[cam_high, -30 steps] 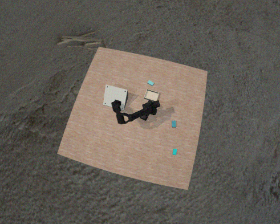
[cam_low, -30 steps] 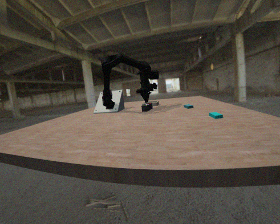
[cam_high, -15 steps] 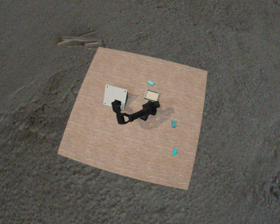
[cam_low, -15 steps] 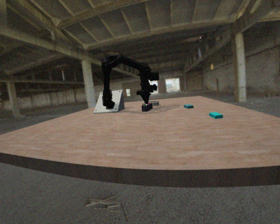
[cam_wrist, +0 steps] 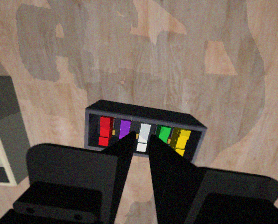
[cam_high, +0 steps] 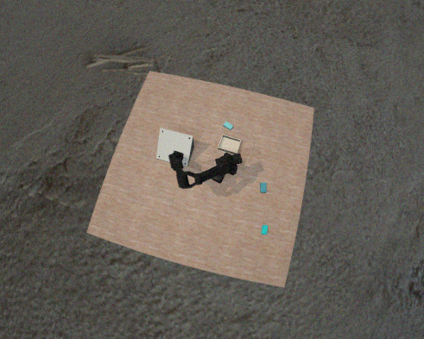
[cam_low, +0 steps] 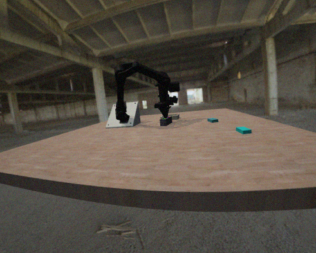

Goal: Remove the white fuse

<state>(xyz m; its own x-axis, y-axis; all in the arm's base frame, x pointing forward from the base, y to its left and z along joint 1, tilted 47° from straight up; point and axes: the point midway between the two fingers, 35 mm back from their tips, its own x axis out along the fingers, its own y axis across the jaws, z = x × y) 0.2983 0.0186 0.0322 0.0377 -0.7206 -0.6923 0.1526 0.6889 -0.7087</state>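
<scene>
The white fuse is 10 mm below my gripper tip. Also, from my gripper tip: tray 210 mm to the left, 40 mm below, 10 mm behind.
</scene>
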